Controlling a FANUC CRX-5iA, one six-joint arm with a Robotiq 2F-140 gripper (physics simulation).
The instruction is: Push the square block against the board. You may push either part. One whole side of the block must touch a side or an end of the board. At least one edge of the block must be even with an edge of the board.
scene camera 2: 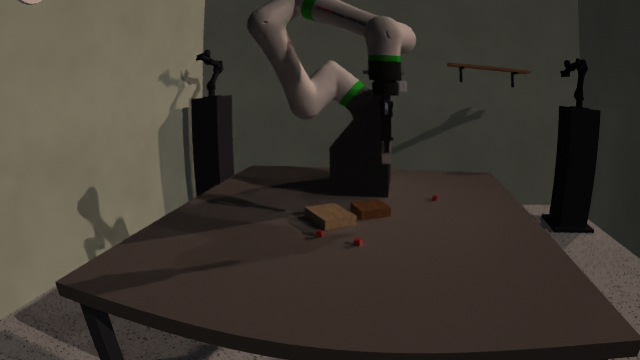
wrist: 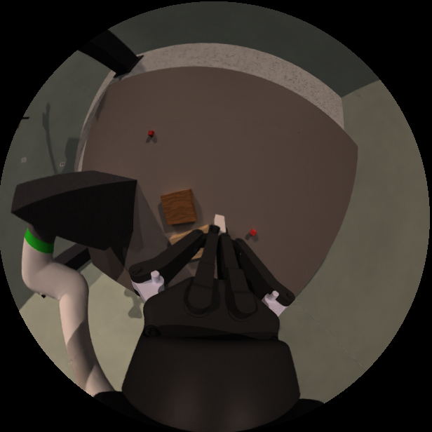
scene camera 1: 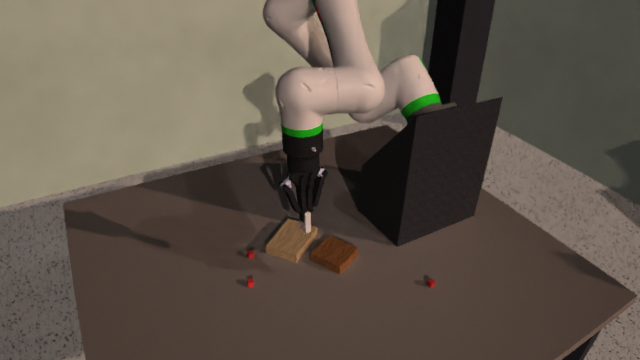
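The square block is reddish-brown wood and lies flat on the table. The board is lighter wood and lies flat beside it. A narrow gap that is not quite parallel shows between their facing sides in scene camera 1 and the wrist view; the block sits at a slight angle to the board. My gripper is shut and empty, raised well above the table. Its fingers hide part of the board in the wrist view.
A red cube lies close to the board, and another red cube lies near it. A third red cube lies farther off. The black robot base stands behind the block.
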